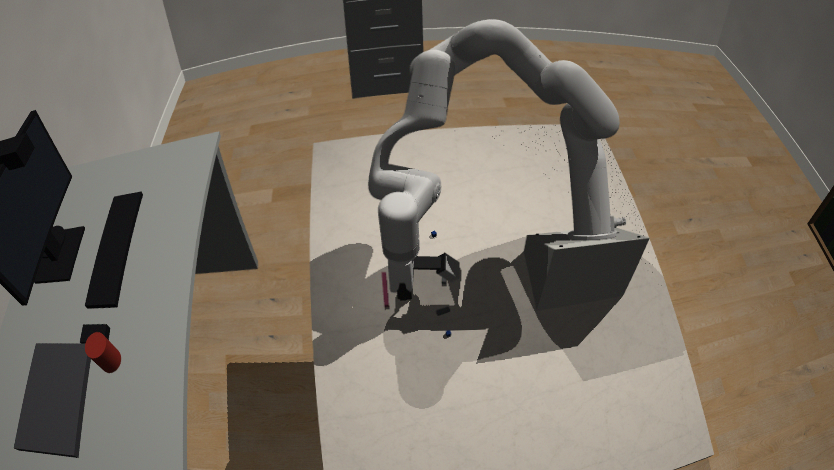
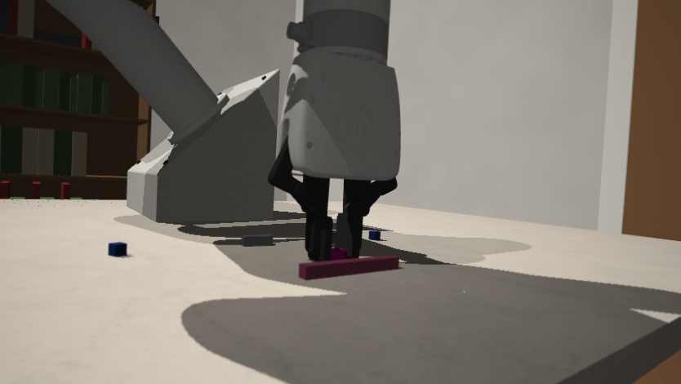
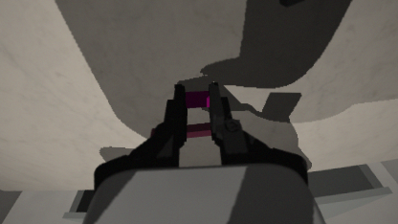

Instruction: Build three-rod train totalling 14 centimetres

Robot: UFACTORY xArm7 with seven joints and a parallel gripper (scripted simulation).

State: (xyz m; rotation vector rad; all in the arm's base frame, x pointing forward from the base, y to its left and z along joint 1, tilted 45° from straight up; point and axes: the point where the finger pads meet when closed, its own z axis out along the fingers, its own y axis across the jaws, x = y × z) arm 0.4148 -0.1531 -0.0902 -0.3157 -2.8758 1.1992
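The magenta rod is 20 mm below my hand. Round my hand: pink rod: 40 mm ahead, 20 mm to the right, 20 mm below; then grey rod: 90 mm behind, 20 mm to the right, 20 mm below.
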